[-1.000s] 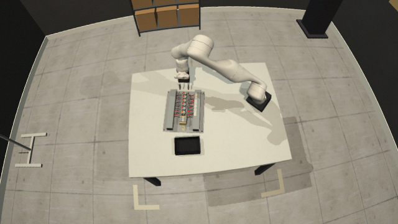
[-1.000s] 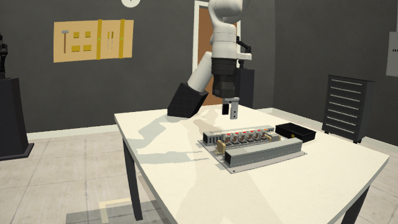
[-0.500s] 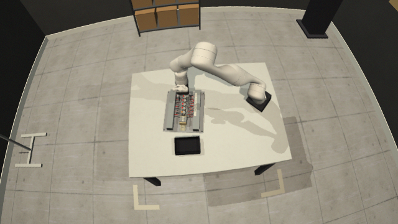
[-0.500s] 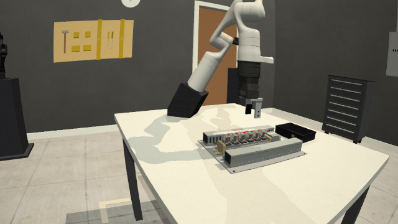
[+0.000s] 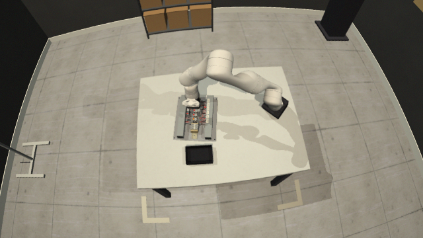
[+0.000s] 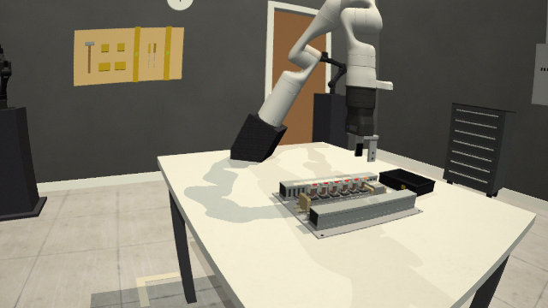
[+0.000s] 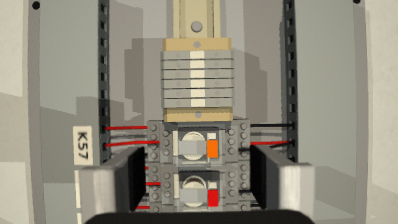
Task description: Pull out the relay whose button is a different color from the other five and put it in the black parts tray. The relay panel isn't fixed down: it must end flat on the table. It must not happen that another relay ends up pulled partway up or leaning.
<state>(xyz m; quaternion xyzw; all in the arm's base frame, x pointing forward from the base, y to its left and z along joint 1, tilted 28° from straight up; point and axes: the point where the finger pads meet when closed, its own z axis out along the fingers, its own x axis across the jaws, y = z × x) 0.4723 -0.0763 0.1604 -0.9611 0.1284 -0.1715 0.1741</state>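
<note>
Now: hand 9 cm above the clear relay. Round my hand: black parts tray: 1 cm ahead, 22 cm to the left, 12 cm below; relay panel: 1 cm behind, 4 cm to the right, 11 cm below.
</note>
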